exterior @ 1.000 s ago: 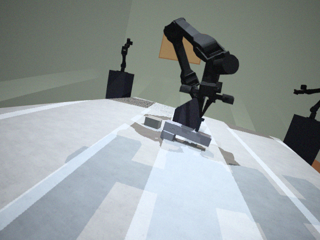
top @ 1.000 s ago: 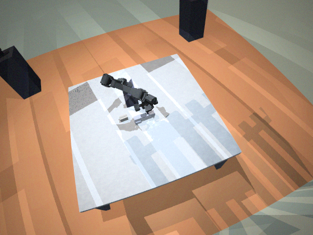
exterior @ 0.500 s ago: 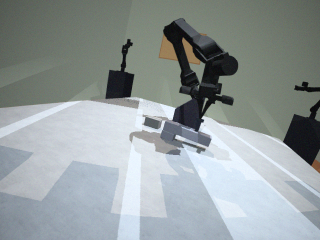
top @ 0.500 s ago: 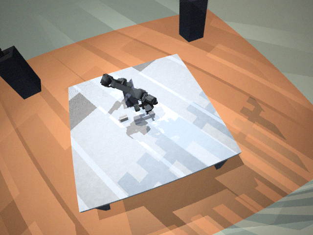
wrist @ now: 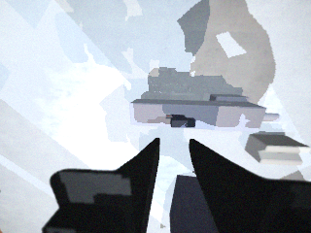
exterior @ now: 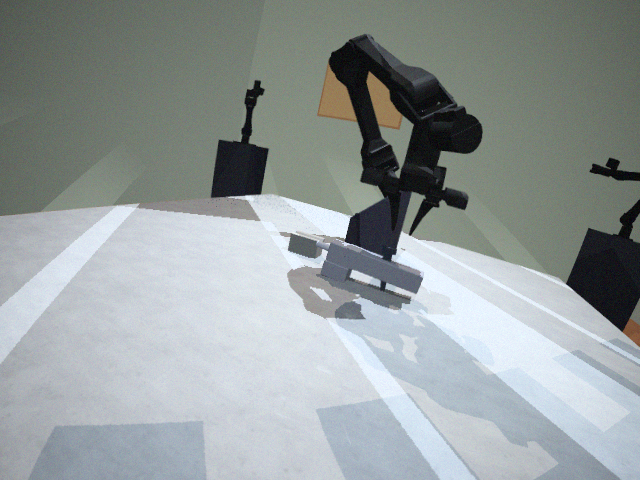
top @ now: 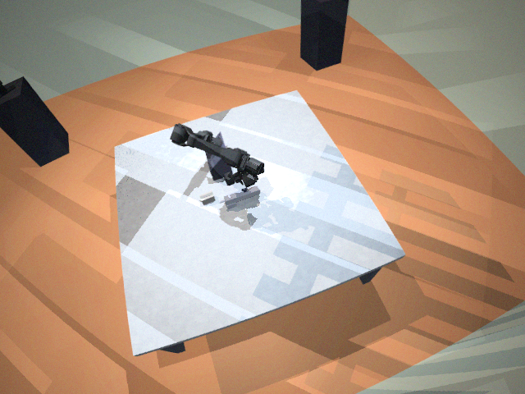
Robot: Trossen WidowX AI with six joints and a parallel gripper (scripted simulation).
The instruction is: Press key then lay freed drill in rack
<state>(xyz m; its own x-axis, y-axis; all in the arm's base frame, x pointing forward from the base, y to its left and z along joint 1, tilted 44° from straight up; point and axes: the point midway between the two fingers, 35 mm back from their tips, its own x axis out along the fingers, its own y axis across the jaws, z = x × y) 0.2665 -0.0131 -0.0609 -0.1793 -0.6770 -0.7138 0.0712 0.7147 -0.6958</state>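
Right now my gripper tip is 90 mm to the left of the drill and 70 mm above it. From my gripper tip the other things lie so: dark key: 10 mm to the right, 60 mm below; then rack: 90 mm behind, 200 mm to the right, 100 mm below.
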